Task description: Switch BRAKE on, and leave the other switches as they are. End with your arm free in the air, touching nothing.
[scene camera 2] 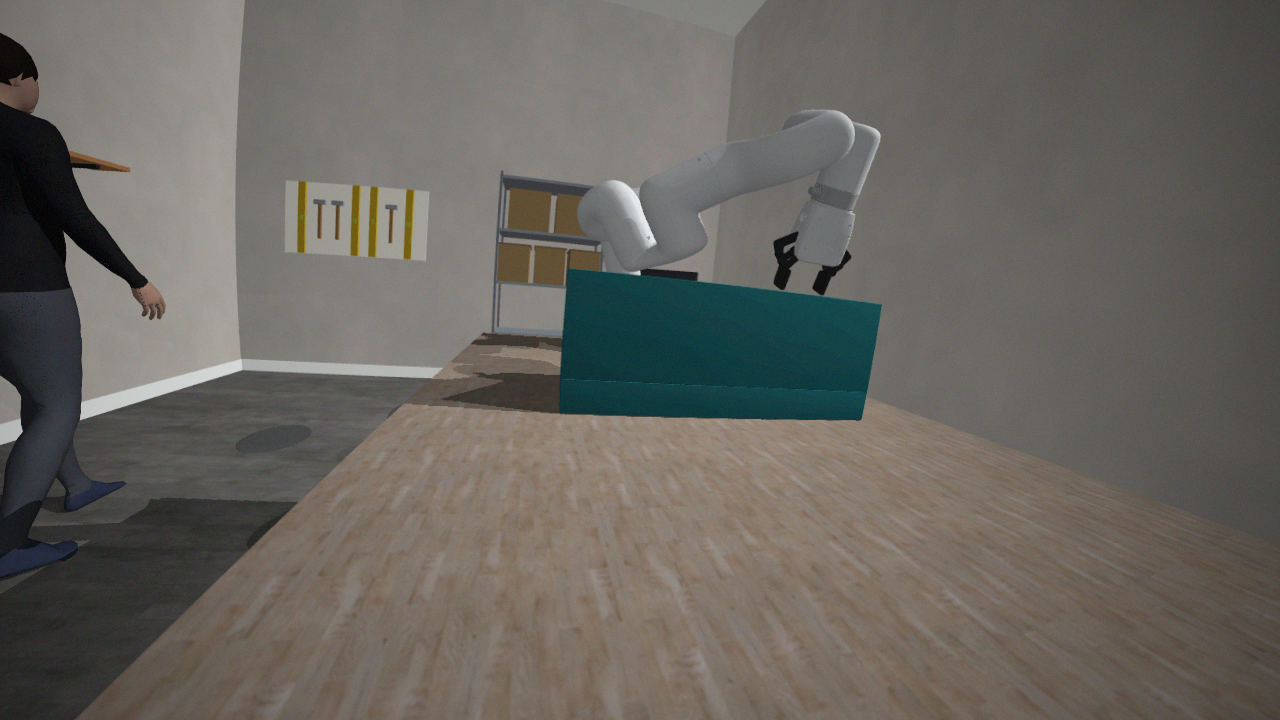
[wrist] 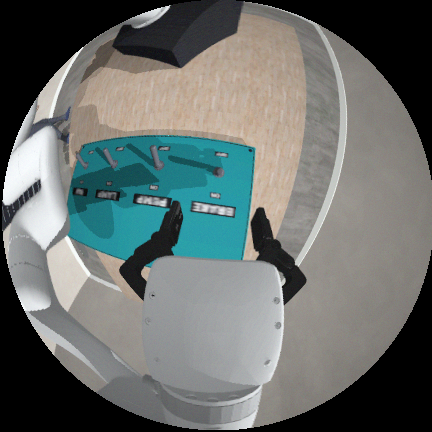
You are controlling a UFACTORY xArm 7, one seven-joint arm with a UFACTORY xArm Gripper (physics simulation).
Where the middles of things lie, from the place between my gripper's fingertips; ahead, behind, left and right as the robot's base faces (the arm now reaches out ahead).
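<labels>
The teal switch panel (scene camera 2: 634, 345) is 13 cm below my hand, and it's also 2 cm ahead of it and 19 cm to the right of it.
</labels>
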